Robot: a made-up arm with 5 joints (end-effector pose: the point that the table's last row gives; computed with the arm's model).
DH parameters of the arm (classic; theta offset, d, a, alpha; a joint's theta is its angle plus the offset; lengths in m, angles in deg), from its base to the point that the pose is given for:
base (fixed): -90 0.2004 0.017 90
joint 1: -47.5 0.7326 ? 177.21
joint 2: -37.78 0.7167 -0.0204 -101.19
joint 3: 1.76 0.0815 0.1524 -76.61
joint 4: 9.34 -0.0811 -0.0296 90
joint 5: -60.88 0 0.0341 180
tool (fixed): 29.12 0.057 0 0
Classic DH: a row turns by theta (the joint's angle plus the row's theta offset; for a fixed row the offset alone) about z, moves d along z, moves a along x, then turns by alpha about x.
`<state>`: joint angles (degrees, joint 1 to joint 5).
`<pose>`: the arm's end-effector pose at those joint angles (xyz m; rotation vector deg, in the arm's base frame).
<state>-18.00 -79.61 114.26 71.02 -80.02</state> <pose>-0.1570 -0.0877 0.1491 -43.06 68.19 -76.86</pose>
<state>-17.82 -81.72 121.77 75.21 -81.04</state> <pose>-0.1686 -0.0805 0.1360 -35.81 67.33 -84.93</pose>
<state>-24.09 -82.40 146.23 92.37 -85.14</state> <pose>-0.1912 -0.0355 0.0656 3.98 73.27 -96.87</pose>
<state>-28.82 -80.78 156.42 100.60 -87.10</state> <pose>-0.1903 0.0008 0.0344 25.46 78.41 -96.08</pose>
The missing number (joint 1, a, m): 0.0275
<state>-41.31 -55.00 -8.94 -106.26 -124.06</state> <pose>0.0785 -0.1663 0.1592 60.68 -96.65 97.98</pose>
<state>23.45 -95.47 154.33 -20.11 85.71</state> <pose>-0.1366 -0.0694 0.0178 -52.78 122.29 51.83</pose>
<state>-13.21 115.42 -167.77 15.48 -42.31</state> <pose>-0.0895 -0.1025 0.2557 20.09 161.62 -14.70</pose>
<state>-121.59 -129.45 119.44 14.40 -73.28</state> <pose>-0.1377 -0.0040 0.2193 -12.68 34.48 -48.01</pose>
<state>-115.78 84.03 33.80 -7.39 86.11</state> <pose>-0.0689 0.1337 0.2904 -82.96 -149.41 -29.34</pose>
